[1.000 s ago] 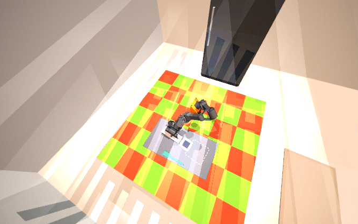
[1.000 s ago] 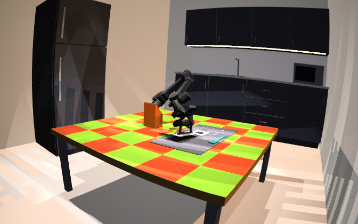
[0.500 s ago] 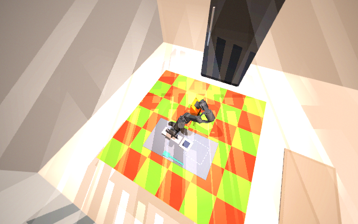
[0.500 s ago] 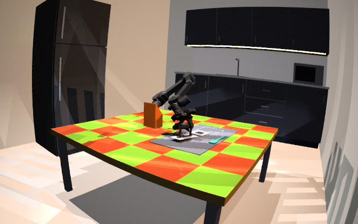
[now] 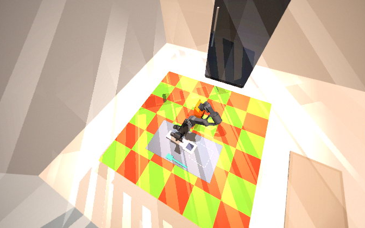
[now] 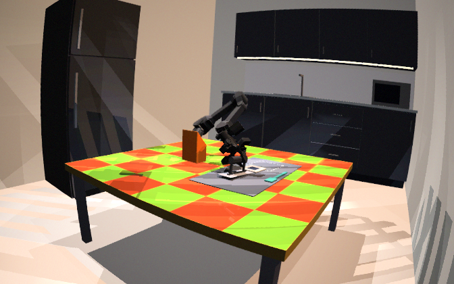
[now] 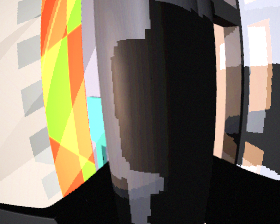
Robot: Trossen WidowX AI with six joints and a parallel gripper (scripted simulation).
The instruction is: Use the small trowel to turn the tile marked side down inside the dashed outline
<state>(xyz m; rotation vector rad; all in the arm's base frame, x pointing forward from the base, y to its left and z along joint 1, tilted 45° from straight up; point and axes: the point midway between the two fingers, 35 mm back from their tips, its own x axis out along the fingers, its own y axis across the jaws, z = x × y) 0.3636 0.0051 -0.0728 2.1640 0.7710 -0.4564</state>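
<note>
The grey mat lies 80 mm to the left of my gripper tip, 70 mm below it and 10 mm ahead of it. From my gripper tip the other things lie so: white tile (130 mm to the left, 50 mm below, 20 mm behind); then teal trowel (150 mm ahead, 60 mm to the left, 50 mm below).
</note>
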